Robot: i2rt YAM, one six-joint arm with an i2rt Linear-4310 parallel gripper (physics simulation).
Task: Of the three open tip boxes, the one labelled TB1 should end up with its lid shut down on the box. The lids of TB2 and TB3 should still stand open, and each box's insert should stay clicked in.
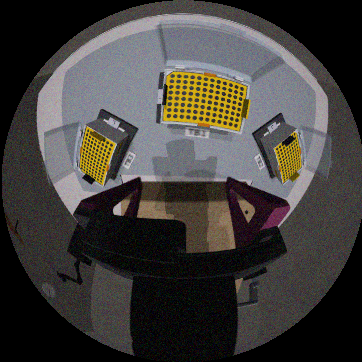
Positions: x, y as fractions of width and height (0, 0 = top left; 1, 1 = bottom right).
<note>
In view: my gripper (0.51, 0.50), a clear lid (0.87, 0.40), a clear lid (0.52, 0.12) and a clear lid (0.17, 0.40).
</note>
